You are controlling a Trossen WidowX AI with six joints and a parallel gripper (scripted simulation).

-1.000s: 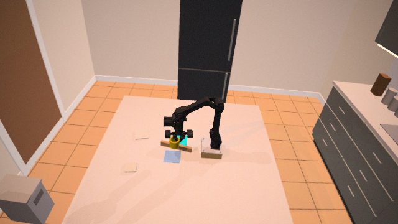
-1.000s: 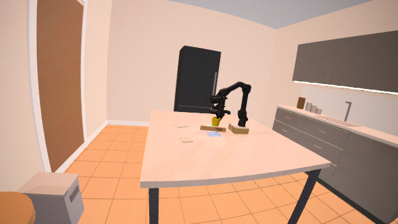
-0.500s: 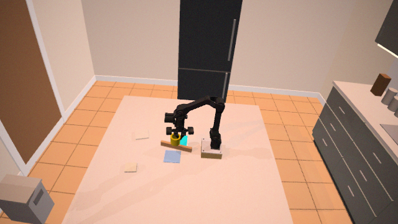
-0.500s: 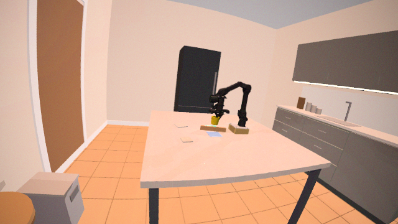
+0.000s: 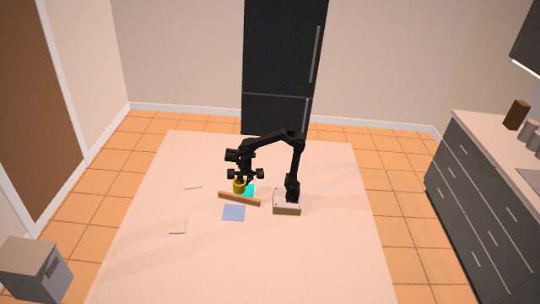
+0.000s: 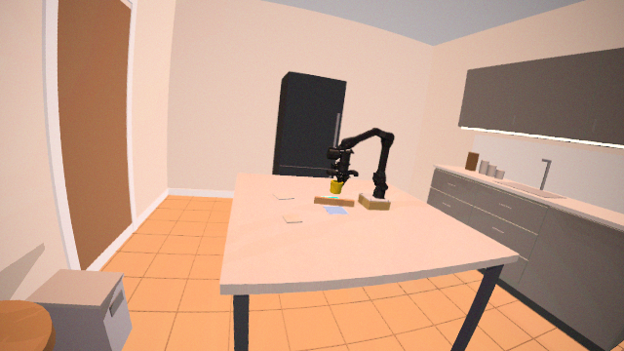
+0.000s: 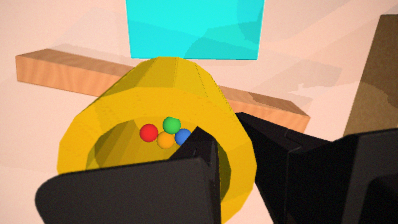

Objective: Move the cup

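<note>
Now: the cyan pad 110 mm below my gripper tip, 70 mm to the right of it and 20 mm ahead of it. From my gripper tip the other things lie so: orange marble: 30 mm ahead, 20 mm to the left, 20 mm below; yellow cup: 20 mm ahead, 10 mm to the left; wooden bar: 100 mm below, 30 mm ahead, 10 mm to the left.
</note>
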